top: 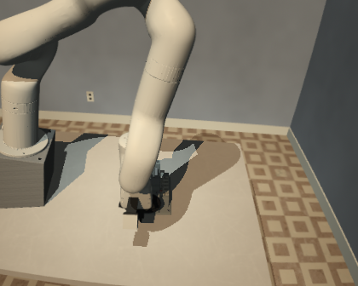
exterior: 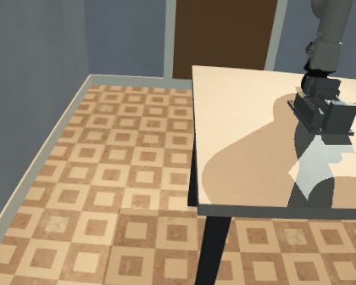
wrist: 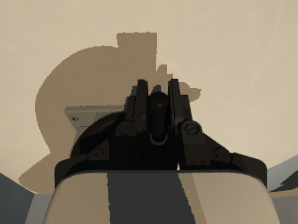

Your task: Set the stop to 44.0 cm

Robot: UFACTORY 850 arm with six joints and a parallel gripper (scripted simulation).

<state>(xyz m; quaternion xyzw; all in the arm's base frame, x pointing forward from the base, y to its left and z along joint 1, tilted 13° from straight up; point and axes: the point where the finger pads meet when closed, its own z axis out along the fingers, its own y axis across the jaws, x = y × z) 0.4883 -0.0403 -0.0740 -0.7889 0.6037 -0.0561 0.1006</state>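
The black handwheel lies 2 cm to the left of my hand. The rest, counted from my hand: handwheel handle (1 cm to the left).
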